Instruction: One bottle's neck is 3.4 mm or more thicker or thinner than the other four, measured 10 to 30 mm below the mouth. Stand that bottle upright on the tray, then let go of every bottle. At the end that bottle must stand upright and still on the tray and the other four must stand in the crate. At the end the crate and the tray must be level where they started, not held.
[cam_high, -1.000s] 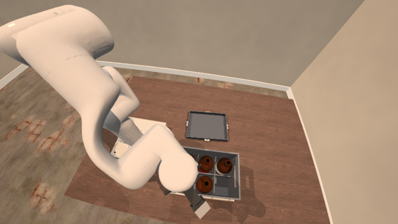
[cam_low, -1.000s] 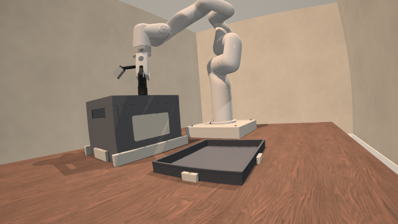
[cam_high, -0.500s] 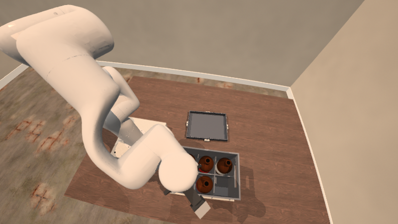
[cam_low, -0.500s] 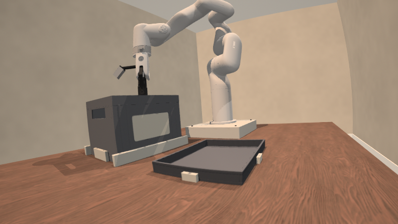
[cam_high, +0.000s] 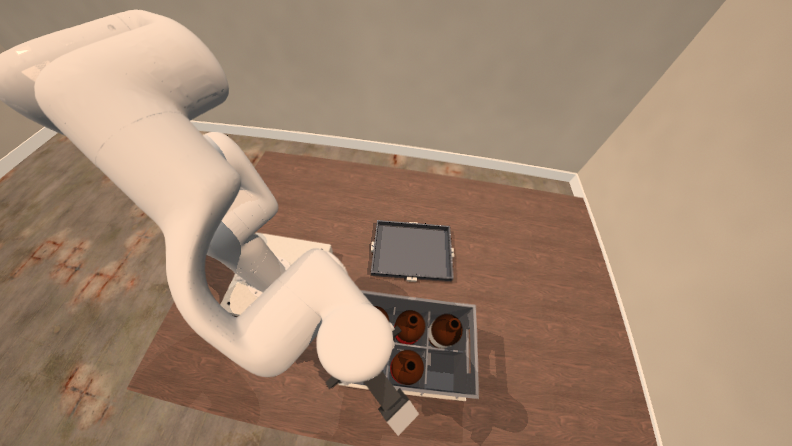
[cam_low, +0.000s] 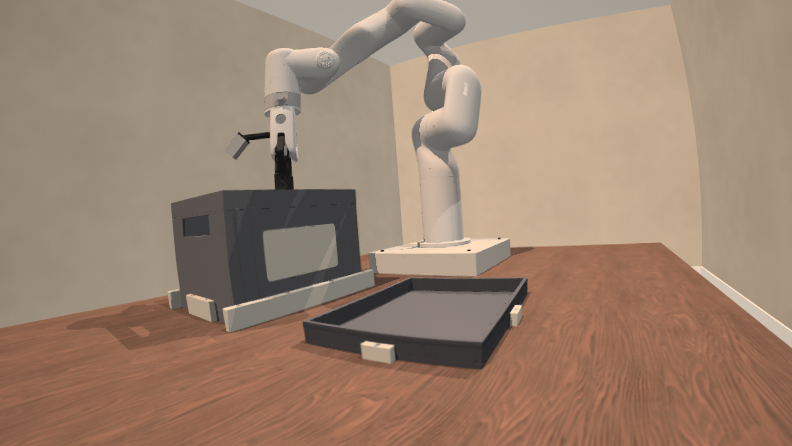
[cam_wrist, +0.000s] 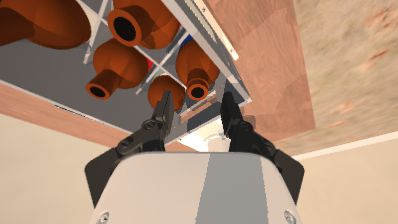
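Right now my hand is 100 mm short of the dark grey crate, 30 mm to the right of it and 110 mm above it. Round my hand: dark tray 140 mm ahead, 320 mm to the left, 180 mm below; then brown bottle 100 mm ahead, 70 mm to the left, 110 mm below.
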